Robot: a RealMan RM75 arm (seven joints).
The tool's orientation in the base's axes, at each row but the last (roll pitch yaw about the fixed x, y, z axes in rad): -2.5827 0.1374 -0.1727; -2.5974 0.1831 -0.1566; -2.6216 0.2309 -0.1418; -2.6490 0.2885 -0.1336; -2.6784 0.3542 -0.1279; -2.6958 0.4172 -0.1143; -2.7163 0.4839 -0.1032; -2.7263 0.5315 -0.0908; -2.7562 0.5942 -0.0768; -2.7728 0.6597 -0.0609; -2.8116 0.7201 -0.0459; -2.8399 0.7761 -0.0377; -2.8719 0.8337 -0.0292
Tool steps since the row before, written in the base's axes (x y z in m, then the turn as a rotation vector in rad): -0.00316 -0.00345 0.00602 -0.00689 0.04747 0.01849; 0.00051 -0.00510 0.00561 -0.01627 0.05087 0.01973; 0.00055 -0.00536 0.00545 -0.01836 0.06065 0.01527; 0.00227 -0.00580 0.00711 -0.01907 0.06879 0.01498; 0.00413 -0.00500 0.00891 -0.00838 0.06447 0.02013; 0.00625 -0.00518 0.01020 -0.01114 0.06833 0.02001; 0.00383 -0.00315 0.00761 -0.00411 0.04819 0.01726; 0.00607 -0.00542 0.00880 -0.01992 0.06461 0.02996; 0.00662 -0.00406 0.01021 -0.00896 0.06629 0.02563; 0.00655 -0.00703 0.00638 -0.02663 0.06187 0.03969; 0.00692 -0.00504 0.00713 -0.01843 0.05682 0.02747; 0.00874 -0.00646 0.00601 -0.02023 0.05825 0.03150; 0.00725 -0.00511 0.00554 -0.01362 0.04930 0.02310
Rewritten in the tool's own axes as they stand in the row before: -0.00332 0.00036 -0.00685 -0.01734 -0.04727 0.01038; 0.00026 0.00126 -0.00749 -0.02720 -0.04860 0.01184; 0.00002 0.00175 -0.00746 -0.02953 -0.05420 0.02096; 0.00087 0.00117 -0.00934 -0.03117 -0.06085 0.02542; 0.00135 -0.00050 -0.01093 -0.02249 -0.06212 0.01633; 0.00208 -0.00121 -0.01281 -0.02535 -0.06470 0.01911; 0.00012 -0.00108 -0.00902 -0.01604 -0.04784 0.00952; 0.00117 0.00004 -0.01193 -0.03734 -0.06239 0.01352; 0.00001 -0.00135 -0.01276 -0.02597 -0.06564 0.01218; 0.00159 0.00282 -0.01107 -0.04830 -0.06069 0.00977; 0.00067 0.00120 -0.01106 -0.03392 -0.05510 0.01169; 0.00220 0.00271 -0.01192 -0.03806 -0.05687 0.01059; 0.00087 0.00227 -0.01017 -0.02722 -0.04828 0.00880
